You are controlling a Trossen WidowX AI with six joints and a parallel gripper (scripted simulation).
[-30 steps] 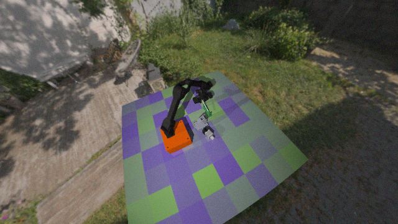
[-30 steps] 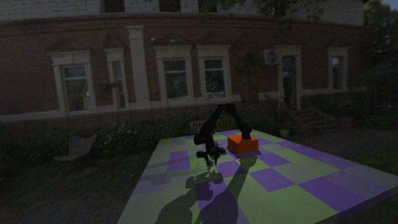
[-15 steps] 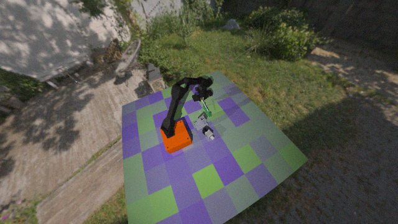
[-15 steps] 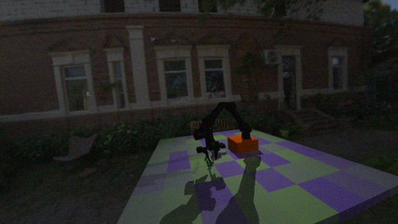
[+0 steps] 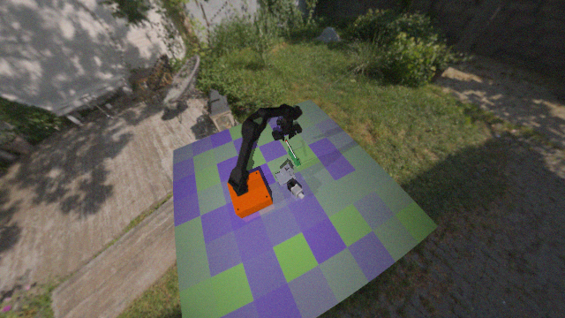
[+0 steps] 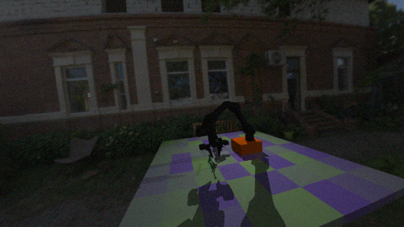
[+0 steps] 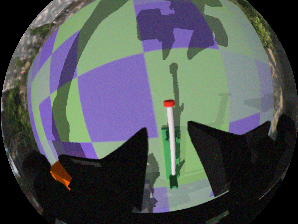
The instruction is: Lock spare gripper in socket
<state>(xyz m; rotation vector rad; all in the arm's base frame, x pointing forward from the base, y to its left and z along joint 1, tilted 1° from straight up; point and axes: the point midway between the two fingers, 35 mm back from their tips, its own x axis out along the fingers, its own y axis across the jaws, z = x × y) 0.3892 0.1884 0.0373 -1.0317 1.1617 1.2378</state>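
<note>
The green strip lies 100 mm to the right of my gripper tip and 60 mm below it. Also, from my gripper tip: spare gripper 120 mm behind, 330 mm to the right, 60 mm below; grey mount 110 mm behind, 200 mm to the right, 40 mm below.
</note>
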